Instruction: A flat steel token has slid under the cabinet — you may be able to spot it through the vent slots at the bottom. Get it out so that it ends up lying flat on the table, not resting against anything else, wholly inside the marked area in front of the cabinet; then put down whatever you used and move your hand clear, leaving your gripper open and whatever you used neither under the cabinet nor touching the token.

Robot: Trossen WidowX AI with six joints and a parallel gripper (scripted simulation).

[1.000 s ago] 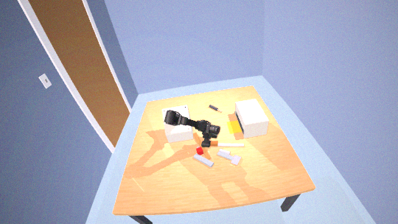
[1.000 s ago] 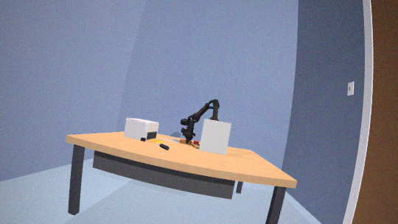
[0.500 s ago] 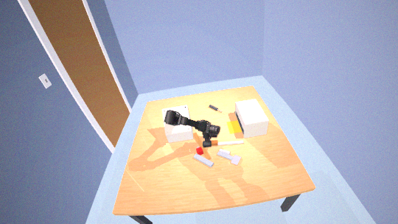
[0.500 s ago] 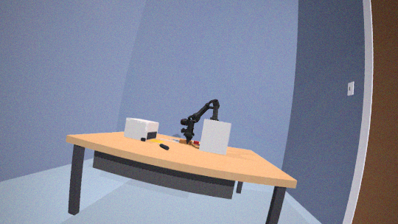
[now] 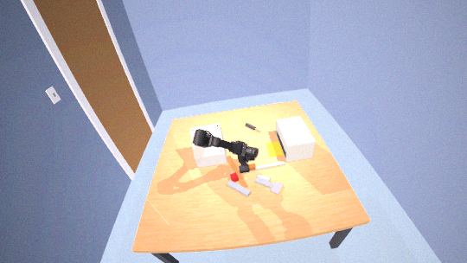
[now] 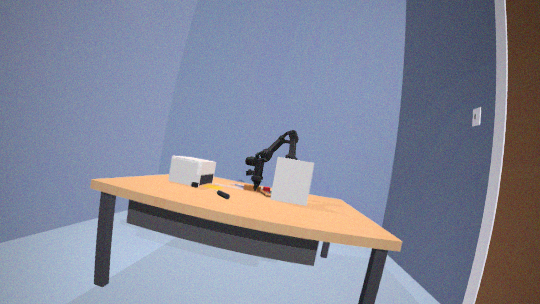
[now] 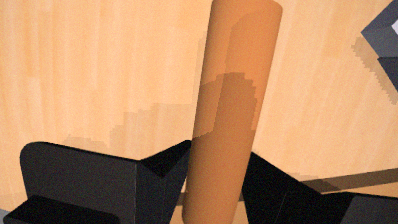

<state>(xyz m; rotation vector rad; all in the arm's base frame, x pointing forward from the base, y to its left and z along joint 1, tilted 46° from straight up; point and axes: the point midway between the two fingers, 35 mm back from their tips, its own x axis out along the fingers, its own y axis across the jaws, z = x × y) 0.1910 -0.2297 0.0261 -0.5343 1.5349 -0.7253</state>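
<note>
Now: the wooden stick 5 cm behind my gripper tip and 1 cm to the left of it. From my gripper tip the other things lie so: grey bar 7 cm behind, 14 cm to the right; then red cube 8 cm behind, 6 cm to the right, 1 cm above; then t-shaped tool 13 cm ahead, 17 cm to the right.
</note>
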